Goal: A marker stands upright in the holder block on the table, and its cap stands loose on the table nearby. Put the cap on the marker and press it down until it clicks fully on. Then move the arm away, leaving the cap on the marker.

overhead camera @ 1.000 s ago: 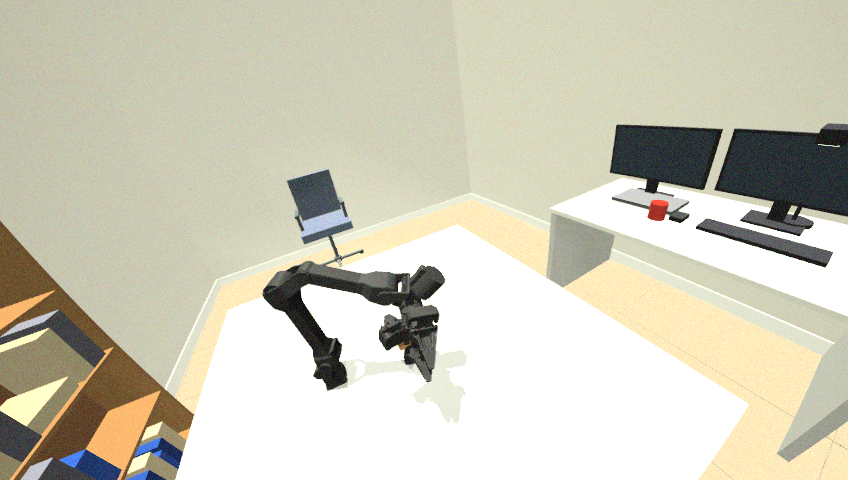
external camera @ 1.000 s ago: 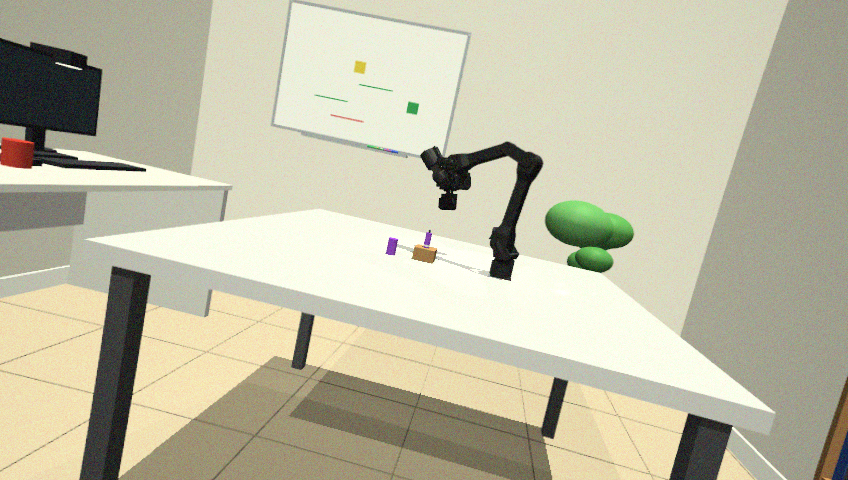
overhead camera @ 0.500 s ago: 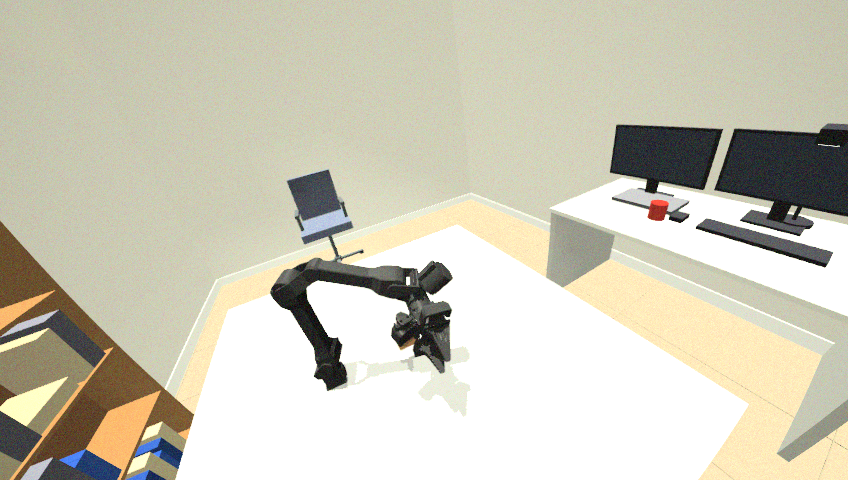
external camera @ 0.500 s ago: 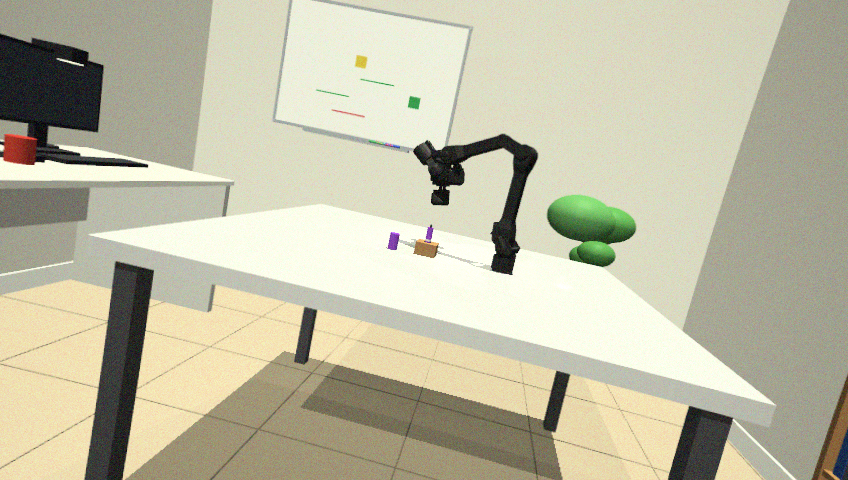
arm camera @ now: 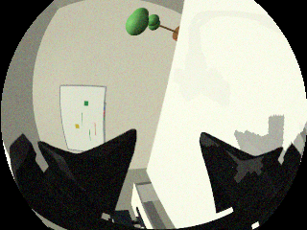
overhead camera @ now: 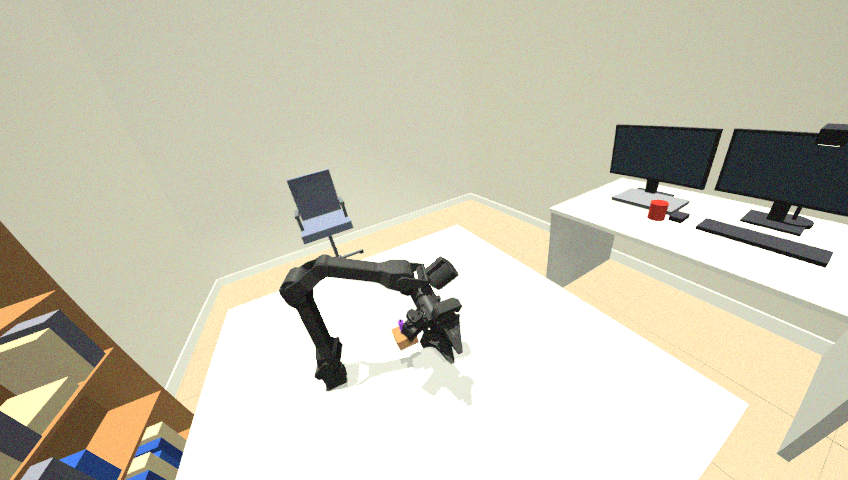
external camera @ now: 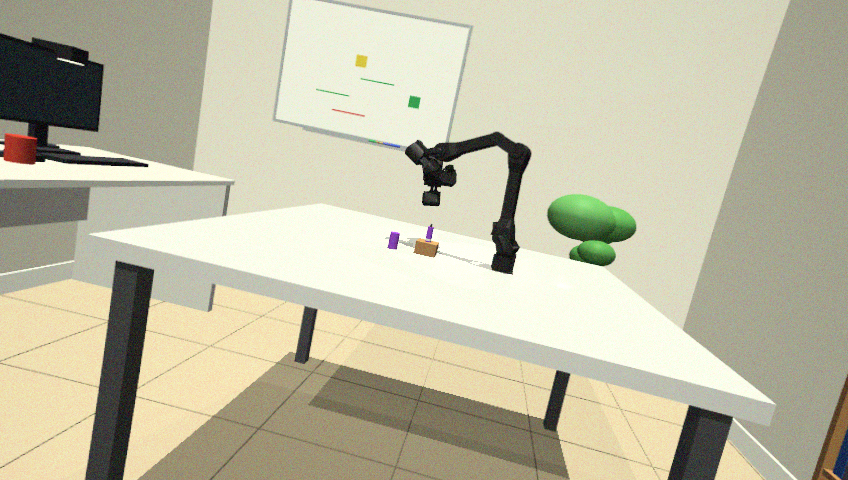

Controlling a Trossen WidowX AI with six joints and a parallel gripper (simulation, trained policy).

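Now: the purple cap 5 cm ahead of my gripper tip, 32 cm to the left of it and 17 cm below it. Round my gripper tip: orange holder block: 5 cm behind, 28 cm to the left, 17 cm below; purple marker: 5 cm behind, 28 cm to the left, 12 cm below.
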